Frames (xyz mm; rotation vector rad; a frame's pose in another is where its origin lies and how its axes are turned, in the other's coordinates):
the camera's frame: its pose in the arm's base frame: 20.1 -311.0 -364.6 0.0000 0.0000 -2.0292
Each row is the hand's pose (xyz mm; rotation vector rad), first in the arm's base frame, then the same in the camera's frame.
Working: the arm's base frame: its pose in the camera's frame: -270.0 -155.6 364.6 0.0000 0.0000 2.0292

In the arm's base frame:
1: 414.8 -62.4 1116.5 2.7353 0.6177 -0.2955
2: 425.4 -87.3 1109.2 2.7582 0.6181 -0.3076
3: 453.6 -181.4 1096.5 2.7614 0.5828 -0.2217
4: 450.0 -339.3 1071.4 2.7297 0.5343 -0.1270
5: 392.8 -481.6 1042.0 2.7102 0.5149 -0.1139
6: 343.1 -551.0 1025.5 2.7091 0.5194 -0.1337
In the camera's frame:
1: -397.6 243.9 1481.1 0.9134 2.6314 0.2312
2: -380.0 264.5 1473.8 0.9206 2.6383 0.1982
3: -308.1 331.4 1461.1 0.9669 2.6637 0.2605
4: -164.9 398.0 1436.0 1.0129 2.6674 0.3691
5: -11.9 409.7 1406.6 1.0242 2.6529 0.4036
6: 72.3 395.9 1390.1 1.0162 2.6453 0.3908

